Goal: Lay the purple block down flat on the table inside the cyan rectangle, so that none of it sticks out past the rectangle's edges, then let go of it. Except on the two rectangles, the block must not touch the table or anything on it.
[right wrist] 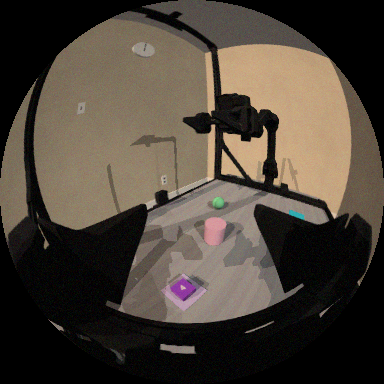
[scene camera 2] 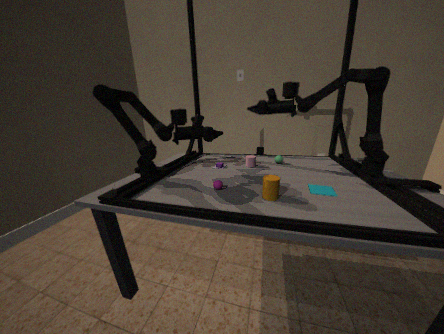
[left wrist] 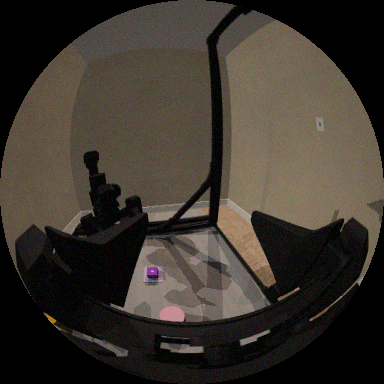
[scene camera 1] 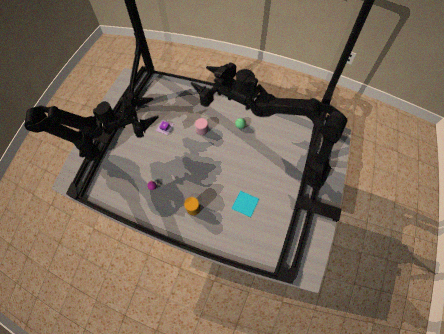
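Pixels of known places: left gripper, fingertip midpoint: (right wrist: pixel 195 116) (scene camera 2: pixel 250 109) (left wrist: pixel 201 217) (scene camera 1: pixel 198 74); right gripper, fingertip midpoint: (right wrist: pixel 202 210) (scene camera 2: pixel 219 131) (scene camera 1: pixel 155 107); left arm's base at its link origin: (right wrist: pixel 267 185) (scene camera 2: pixel 371 172) (scene camera 1: pixel 315 180); right arm's base at its link origin: (scene camera 2: pixel 148 175) (left wrist: pixel 106 226) (scene camera 1: pixel 92 154).
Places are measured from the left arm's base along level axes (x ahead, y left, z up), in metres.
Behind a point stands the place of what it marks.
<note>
The purple block (scene camera 1: pixel 164 126) @[x 0.658, y 0.130, z 0.000 m] (scene camera 2: pixel 219 165) @[x 0.657, y 0.140, z -0.007 m] (left wrist: pixel 152 272) @[x 0.658, y 0.121, z 0.000 m] (right wrist: pixel 183 289) @[x 0.665, y 0.129, z 0.000 m] lies on a pale purple rectangle (right wrist: pixel 184 304) @[x 0.680, y 0.151, z -0.018 m] at the table's far left, with a small pale mark on its top. The cyan rectangle (scene camera 1: pixel 245 204) @[x 0.190, y 0.228, z -0.018 m] (scene camera 2: pixel 322 190) @[x 0.189, y 0.231, z -0.018 m] (right wrist: pixel 296 214) @[x 0.178, y 0.224, z -0.018 m] lies bare at the near right. My right gripper (scene camera 1: pixel 154 108) @[x 0.648, y 0.146, z 0.169 m] (scene camera 2: pixel 221 133) @[x 0.648, y 0.146, z 0.169 m] (right wrist: pixel 202 210) @[x 0.648, y 0.146, z 0.169 m] is open and empty, above table height and close to the block in scene camera 1, not touching it. My left gripper (scene camera 1: pixel 200 76) @[x 0.539, y 0.000, z 0.273 m] (scene camera 2: pixel 248 108) @[x 0.539, y 0.000, z 0.273 m] (left wrist: pixel 201 217) @[x 0.539, y 0.000, z 0.273 m] is open and empty, higher up over the table's far side.
A pink cylinder (scene camera 1: pixel 201 126) @[x 0.506, y 0.061, z 0.033 m] (scene camera 2: pixel 251 161) @[x 0.504, y 0.072, z 0.013 m] (right wrist: pixel 215 231) @[x 0.534, y 0.068, z 0.028 m] stands to the right of the block; a green ball (scene camera 1: pixel 240 123) @[x 0.384, y -0.044, z 0.022 m] (scene camera 2: pixel 279 159) @[x 0.383, y -0.035, z 0.009 m] lies farther right. An orange cylinder (scene camera 1: pixel 192 206) @[x 0.335, y 0.356, z 0.050 m] (scene camera 2: pixel 271 188) @[x 0.337, y 0.375, z 0.024 m] stands left of the cyan rectangle. A magenta ball (scene camera 1: pixel 152 185) @[x 0.523, y 0.371, z 0.014 m] (scene camera 2: pixel 218 185) @[x 0.522, y 0.383, z 0.003 m] lies near left. Dark rails edge the table.
</note>
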